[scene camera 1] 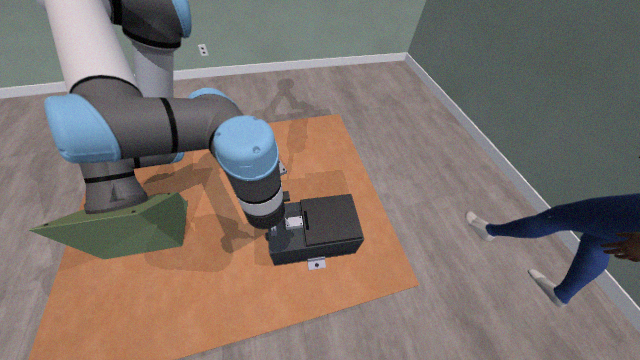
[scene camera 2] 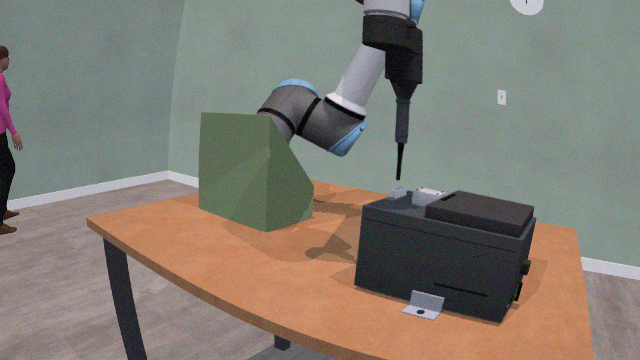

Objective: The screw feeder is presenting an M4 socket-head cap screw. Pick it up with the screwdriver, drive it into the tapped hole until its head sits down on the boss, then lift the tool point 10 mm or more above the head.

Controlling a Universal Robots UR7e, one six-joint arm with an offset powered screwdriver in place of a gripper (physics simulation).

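Note:
Dark screw feeder (scene camera 2: 392, 260), dark lid (scene camera 2: 467, 209).

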